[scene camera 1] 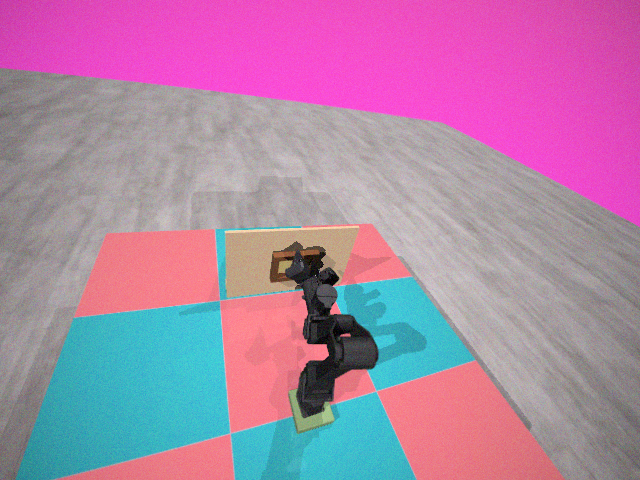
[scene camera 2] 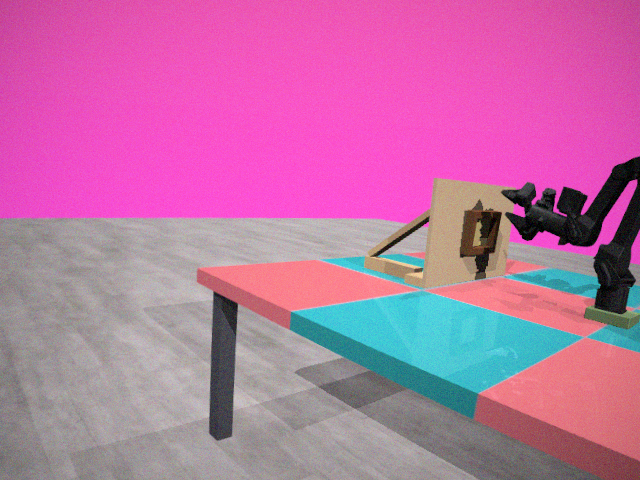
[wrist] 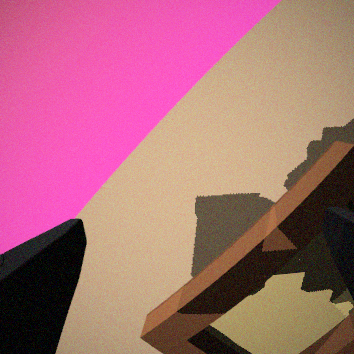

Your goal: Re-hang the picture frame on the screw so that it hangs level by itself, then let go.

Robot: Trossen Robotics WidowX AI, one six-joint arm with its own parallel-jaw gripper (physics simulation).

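The brown picture frame is upright at the front of the tan panel and looks about level in the scene views. My gripper is open and empty. In scene camera 2 its fingertips are apart from the frame, in front of the panel and near the height of the frame's top. The wrist view is rolled, so frame and panel edge run diagonally. The arm hides the frame's right part in scene camera 1. The screw does not show.
The panel stands on the checkered table, with a slanted wooden brace behind it. The arm's green base plate is in front of the panel. Dark arm shadows fall on the panel and frame.
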